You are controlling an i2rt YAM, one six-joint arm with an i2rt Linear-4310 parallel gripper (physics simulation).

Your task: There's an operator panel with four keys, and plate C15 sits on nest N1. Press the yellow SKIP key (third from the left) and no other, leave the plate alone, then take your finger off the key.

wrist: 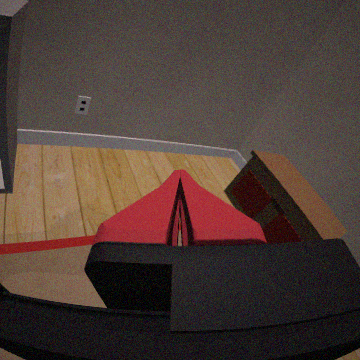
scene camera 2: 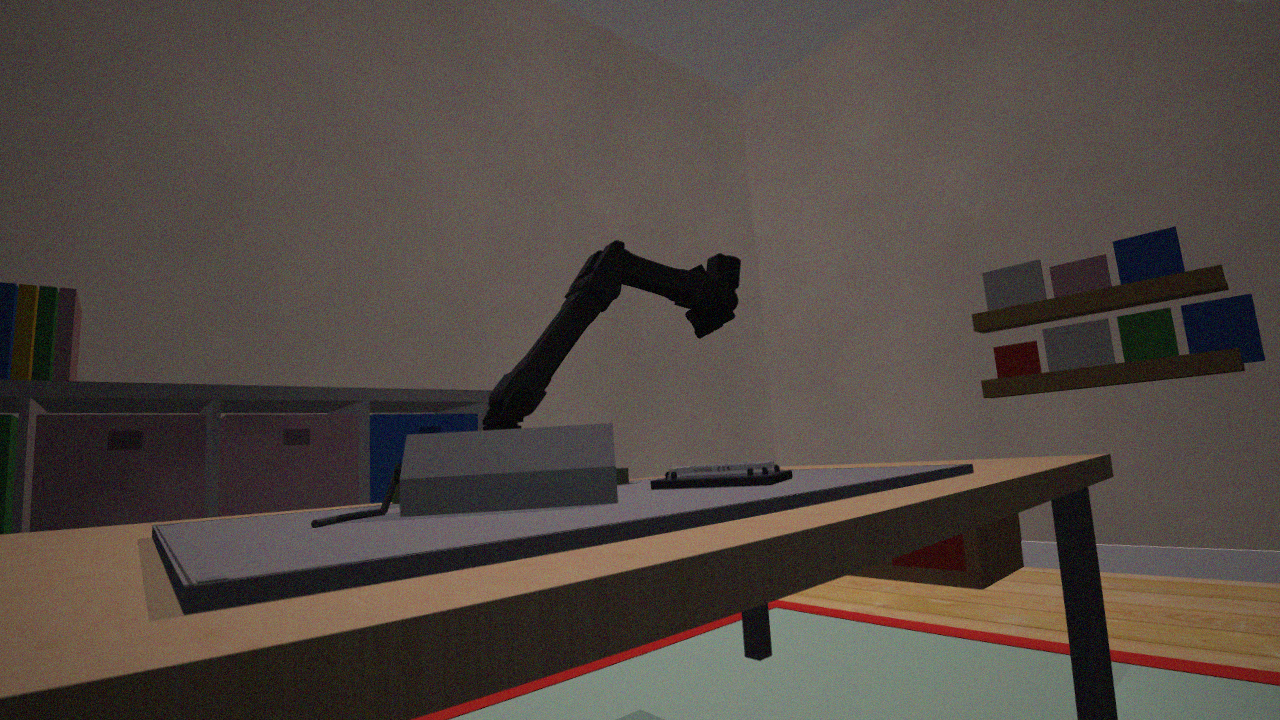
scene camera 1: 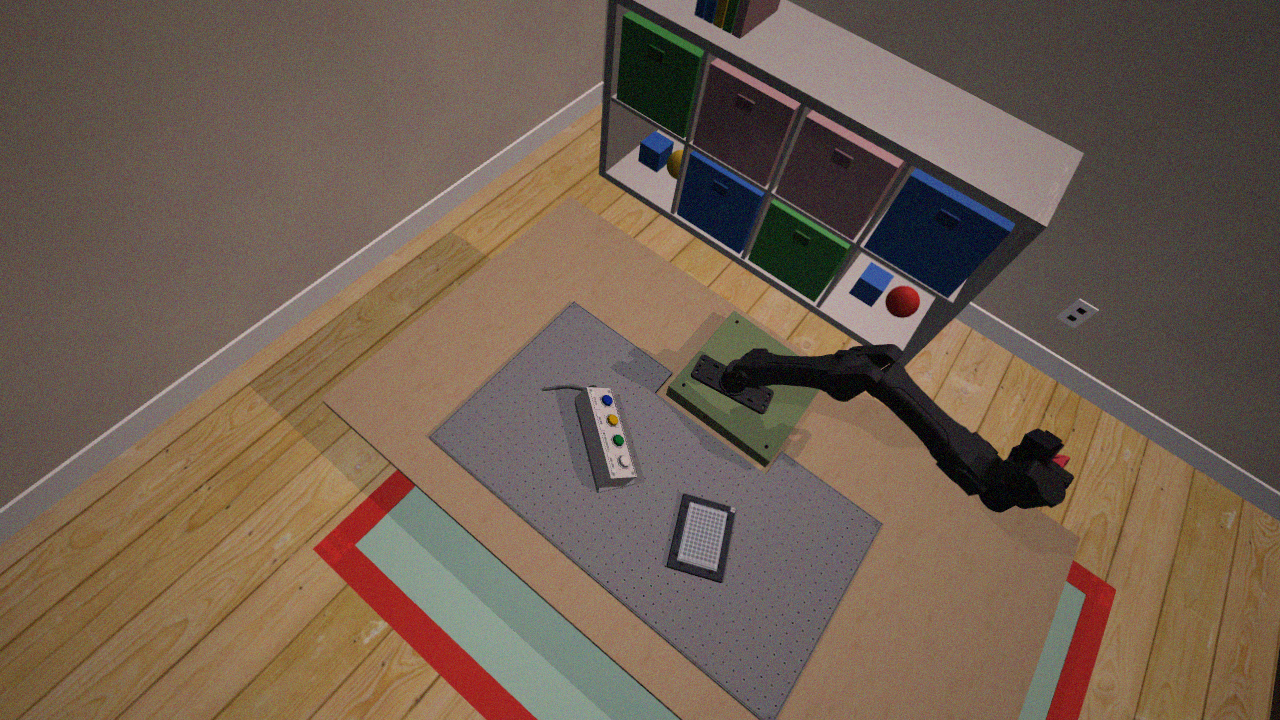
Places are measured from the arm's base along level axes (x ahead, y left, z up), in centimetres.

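Pixels of known places: gripper, fingertip midpoint: (wrist: pixel 179 178) (scene camera 2: pixel 698 327) (scene camera 1: pixel 1067 459); arm's base at its link origin: (scene camera 1: pixel 731 384).
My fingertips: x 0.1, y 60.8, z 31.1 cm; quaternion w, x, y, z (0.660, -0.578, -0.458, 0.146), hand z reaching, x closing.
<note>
Ahead of a thing's pixels: the offset from my fingertips to its top centre. "pt": to the spot under its first point. Level surfaces: height alone.
The operator panel @(dy -80.6, dx +27.6, dz -25.9 cm) (scene camera 1: pixel 591 445) (scene camera 2: pixel 508 474) stands on the grey perforated board, its keys in a row: blue @(dy -84.2, dx +20.7, dz -26.8 cm) (scene camera 1: pixel 606 400), yellow @(dy -80.8, dx +24.3, dz -26.8 cm) (scene camera 1: pixel 612 420), green @(dy -77.3, dx +27.9, dz -26.8 cm) (scene camera 1: pixel 618 440) and white @(dy -73.8, dx +31.5, dz -26.8 cm) (scene camera 1: pixel 624 462). The yellow key lies between blue and green. In scene camera 2 the panel's back hides the keys. Plate C15 @(dy -51.6, dx +35.9, dz -31.6 cm) (scene camera 1: pixel 703 534) (scene camera 2: pixel 716 468), pale with a grid of wells, sits flat on the dark nest N1 @(dy -51.6, dx +35.9, dz -32.1 cm) (scene camera 1: pixel 705 573) (scene camera 2: pixel 716 482). My gripper (scene camera 1: pixel 1062 462) (wrist: pixel 179 178) is shut and empty, its red fingertips together, high and far to the right of panel and plate, touching neither.
My arm's base stands on a green block (scene camera 1: pixel 737 334) behind the grey board @(dz -34.3 cm) (scene camera 1: pixel 787 573) (scene camera 2: pixel 268 546). A cable @(pt dy -96.2, dx +20.5, dz -33.6 cm) (scene camera 1: pixel 562 387) (scene camera 2: pixel 349 517) leaves the panel. A cube shelf (scene camera 1: pixel 948 107) stands behind the table. A wooden box (wrist: pixel 305 200) shows in the wrist view.
</note>
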